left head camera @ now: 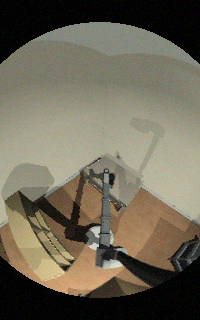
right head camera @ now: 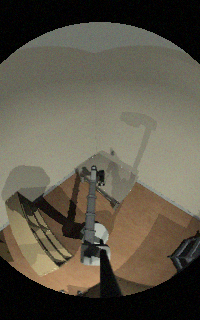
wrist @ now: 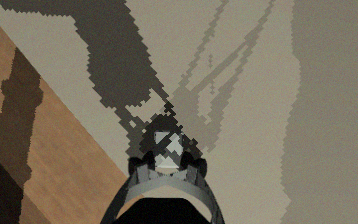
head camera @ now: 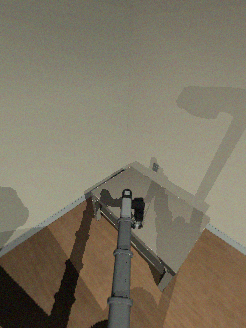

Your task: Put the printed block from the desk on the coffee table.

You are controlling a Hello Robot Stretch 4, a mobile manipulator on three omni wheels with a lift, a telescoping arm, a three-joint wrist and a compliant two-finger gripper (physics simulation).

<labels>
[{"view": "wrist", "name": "gripper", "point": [168, 163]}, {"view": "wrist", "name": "printed block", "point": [168, 145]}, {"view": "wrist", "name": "coffee table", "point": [260, 97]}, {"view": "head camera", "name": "coffee table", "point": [171, 227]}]
</labels>
